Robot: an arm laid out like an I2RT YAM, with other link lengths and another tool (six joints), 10 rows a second.
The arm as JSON. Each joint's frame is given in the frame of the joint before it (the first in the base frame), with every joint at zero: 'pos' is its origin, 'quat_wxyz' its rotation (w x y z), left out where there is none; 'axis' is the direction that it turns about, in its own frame. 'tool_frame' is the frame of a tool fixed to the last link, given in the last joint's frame.
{
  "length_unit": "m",
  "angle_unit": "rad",
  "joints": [
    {
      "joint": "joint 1",
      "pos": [
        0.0,
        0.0,
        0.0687
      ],
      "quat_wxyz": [
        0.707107,
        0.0,
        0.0,
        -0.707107
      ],
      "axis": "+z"
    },
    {
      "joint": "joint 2",
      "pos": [
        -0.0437,
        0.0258,
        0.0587
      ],
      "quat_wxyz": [
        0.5,
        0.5,
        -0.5,
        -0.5
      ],
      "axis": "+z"
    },
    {
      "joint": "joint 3",
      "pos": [
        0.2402,
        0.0,
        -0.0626
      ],
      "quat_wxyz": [
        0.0,
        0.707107,
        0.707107,
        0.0
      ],
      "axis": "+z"
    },
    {
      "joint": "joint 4",
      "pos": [
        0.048,
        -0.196,
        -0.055
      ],
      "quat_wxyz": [
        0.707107,
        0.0,
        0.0,
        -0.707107
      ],
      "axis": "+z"
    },
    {
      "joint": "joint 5",
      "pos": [
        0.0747,
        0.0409,
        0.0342
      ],
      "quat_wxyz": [
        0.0,
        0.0,
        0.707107,
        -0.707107
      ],
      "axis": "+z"
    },
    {
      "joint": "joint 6",
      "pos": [
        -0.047,
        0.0,
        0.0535
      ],
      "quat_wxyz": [
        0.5,
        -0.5,
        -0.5,
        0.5
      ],
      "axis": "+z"
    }
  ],
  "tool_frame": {
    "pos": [
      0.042,
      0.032,
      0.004
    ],
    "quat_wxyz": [
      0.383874,
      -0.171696,
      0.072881,
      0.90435
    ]
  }
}
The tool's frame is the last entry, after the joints.
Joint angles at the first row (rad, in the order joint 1, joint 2, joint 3, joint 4, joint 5, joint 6):
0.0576, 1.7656, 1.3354, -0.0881, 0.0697, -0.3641
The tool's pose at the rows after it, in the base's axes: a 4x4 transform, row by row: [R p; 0 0 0 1], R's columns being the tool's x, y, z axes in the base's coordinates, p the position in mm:
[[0.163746, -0.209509, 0.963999, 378.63], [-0.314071, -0.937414, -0.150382, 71.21], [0.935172, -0.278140, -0.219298, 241.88], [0, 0, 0, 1]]
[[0.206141, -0.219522, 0.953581, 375.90], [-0.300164, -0.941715, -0.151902, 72.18], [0.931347, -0.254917, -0.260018, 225.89], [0, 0, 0, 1]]
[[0.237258, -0.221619, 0.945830, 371.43], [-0.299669, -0.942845, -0.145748, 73.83], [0.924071, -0.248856, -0.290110, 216.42], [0, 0, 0, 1]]
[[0.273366, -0.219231, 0.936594, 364.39], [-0.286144, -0.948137, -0.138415, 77.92], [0.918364, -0.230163, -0.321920, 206.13], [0, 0, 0, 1]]
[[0.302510, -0.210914, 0.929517, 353.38], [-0.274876, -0.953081, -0.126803, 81.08], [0.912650, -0.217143, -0.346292, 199.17], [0, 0, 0, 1]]
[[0.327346, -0.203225, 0.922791, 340.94], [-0.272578, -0.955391, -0.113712, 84.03], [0.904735, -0.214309, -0.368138, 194.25], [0, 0, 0, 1]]
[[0.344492, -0.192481, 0.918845, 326.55], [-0.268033, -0.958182, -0.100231, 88.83], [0.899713, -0.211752, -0.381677, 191.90], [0, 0, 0, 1]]
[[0.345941, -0.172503, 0.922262, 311.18], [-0.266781, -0.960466, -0.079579, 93.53], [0.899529, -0.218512, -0.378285, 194.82], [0, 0, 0, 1]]
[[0.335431, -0.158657, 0.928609, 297.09], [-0.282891, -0.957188, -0.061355, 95.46], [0.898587, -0.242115, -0.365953, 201.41], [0, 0, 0, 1]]
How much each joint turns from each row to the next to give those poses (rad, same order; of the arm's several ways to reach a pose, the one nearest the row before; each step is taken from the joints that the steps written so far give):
0.0011, 0.0233, -0.0389, 0.0003, 0.0042, -0.0168
0.0038, 0.0149, -0.0356, 0.0055, 0.0082, -0.0087
0.0048, 0.0018, -0.0307, 0.0010, -0.0030, 0.0015
0.0131, -0.0039, -0.0378, -0.0019, 0.0068, -0.0059
0.0110, -0.0238, -0.0517, 0.0008, 0.0002, -0.0067
0.0111, -0.0321, -0.0556, 0.0003, -0.0046, 0.0018
0.0192, -0.0444, -0.0589, -0.0004, 0.0021, 0.0047
0.0199, -0.0603, -0.0563, 0.0007, -0.0038, 0.0041
0.0110, -0.0673, -0.0489, -0.0014, -0.0132, 0.0145

